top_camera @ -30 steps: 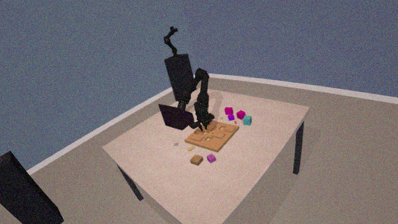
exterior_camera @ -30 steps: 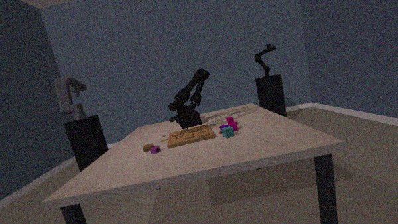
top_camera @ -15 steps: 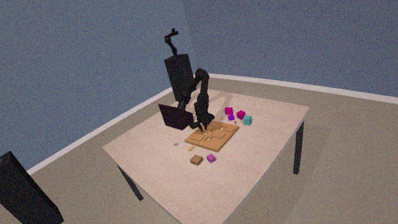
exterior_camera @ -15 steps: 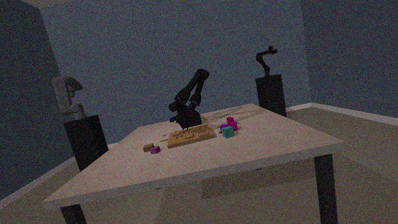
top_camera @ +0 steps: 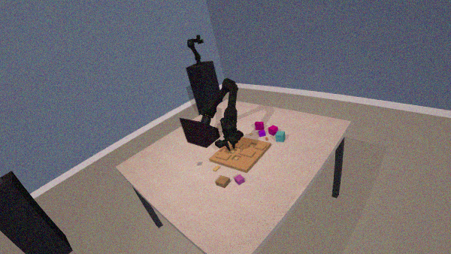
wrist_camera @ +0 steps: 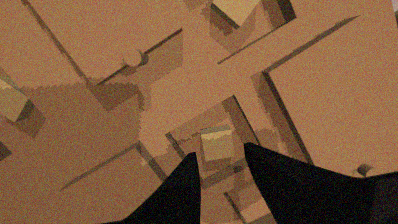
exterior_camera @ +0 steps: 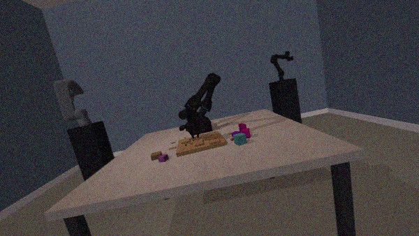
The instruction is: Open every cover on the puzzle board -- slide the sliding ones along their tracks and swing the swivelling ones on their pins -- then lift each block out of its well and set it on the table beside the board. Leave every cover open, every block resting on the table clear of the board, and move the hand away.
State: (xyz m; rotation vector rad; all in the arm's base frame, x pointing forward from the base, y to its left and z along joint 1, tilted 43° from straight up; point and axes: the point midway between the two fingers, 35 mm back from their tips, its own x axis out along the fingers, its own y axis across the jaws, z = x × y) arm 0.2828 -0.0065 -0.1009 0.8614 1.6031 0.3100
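Right now my gripper tip is 13 cm short of the small orange block, 22 cm to the right of it and 2 cm above it. From my gripper tip the other things lie so: tiny grey block 14 cm behind, 18 cm to the right, 3 cm below; brown block 12 cm ahead, 26 cm to the right, 2 cm below; teal block 23 cm ahead, 25 cm to the left.
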